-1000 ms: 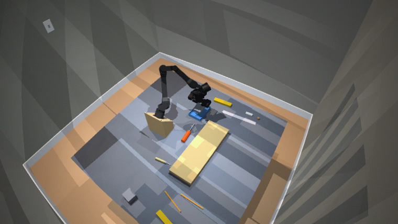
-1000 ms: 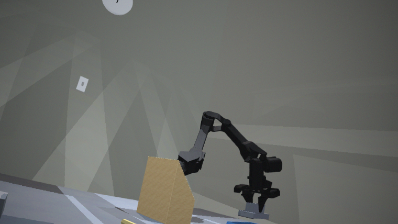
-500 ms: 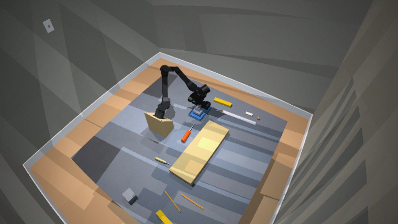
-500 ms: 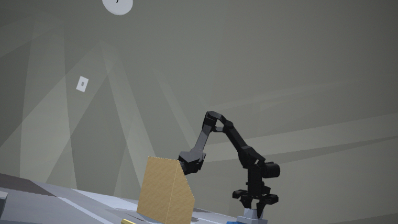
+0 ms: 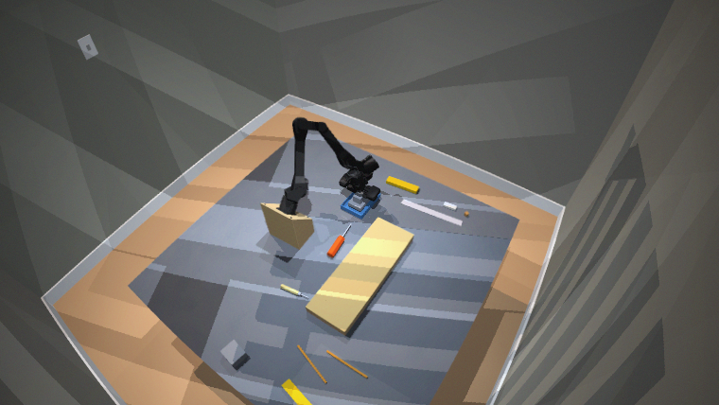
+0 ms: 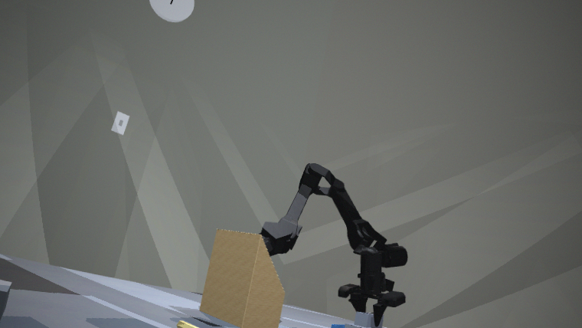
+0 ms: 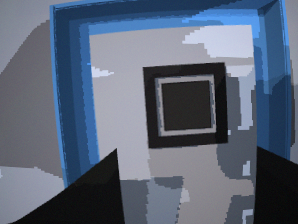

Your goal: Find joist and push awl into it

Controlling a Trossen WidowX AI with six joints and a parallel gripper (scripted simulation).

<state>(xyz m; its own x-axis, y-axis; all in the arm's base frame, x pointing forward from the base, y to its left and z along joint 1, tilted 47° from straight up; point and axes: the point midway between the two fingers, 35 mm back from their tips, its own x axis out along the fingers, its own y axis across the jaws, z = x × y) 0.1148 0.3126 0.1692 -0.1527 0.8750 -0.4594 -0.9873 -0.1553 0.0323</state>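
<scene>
Right now the grey stud finder is 10 mm to the left of my gripper tip and 20 mm above it. Also, from my gripper tip: white piece: 350 mm ahead, 220 mm to the left, 30 mm below; blue tray: 10 mm to the right, 20 mm below; orange bead: 440 mm ahead, 220 mm to the left, 30 mm below.
</scene>
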